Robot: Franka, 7 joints.
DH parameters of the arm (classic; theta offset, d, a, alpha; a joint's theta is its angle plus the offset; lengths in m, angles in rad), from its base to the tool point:
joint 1: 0 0.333 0 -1.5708
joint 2: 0 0 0 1.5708
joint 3: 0 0.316 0.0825 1.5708
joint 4: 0 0 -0.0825 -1.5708
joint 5: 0 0.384 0 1.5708
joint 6: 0 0 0.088 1.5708
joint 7: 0 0.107 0 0
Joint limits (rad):
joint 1: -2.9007..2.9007
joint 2: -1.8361..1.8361
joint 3: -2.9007..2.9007
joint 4: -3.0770..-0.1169
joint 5: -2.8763..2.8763
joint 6: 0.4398..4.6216
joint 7: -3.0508..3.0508
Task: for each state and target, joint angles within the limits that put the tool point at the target. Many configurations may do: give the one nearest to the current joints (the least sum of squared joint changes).
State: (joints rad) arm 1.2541 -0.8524 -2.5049 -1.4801 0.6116 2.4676 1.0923
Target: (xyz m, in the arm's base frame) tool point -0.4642 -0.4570 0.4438
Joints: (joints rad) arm 0.5466 -0.2431 -2.9007 -1.8215 0.6000 2.3975 1.0923
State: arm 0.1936 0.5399 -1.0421 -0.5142 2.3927 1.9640 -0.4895
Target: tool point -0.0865 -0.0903 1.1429
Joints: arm 0.1938 -0.2620 -1.1885 -0.3935 2.3978 1.5063 -0.4895
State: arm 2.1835 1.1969 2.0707 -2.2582 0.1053 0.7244 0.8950
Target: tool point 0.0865 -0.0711 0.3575
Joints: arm 2.5846 1.0513 2.3300 -3.0705 0.3351 0.9825 0.8950
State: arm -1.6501 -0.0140 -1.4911 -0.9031 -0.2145 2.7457 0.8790
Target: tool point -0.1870 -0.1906 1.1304
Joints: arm -1.4998 0.1478 -1.4153 -0.5934 -0.2693 3.2297 0.8790
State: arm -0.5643 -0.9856 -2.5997 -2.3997 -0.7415 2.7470 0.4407
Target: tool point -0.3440 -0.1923 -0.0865
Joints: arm -0.3986 -1.2593 -2.6100 -2.2046 -0.7240 2.7606 0.4407
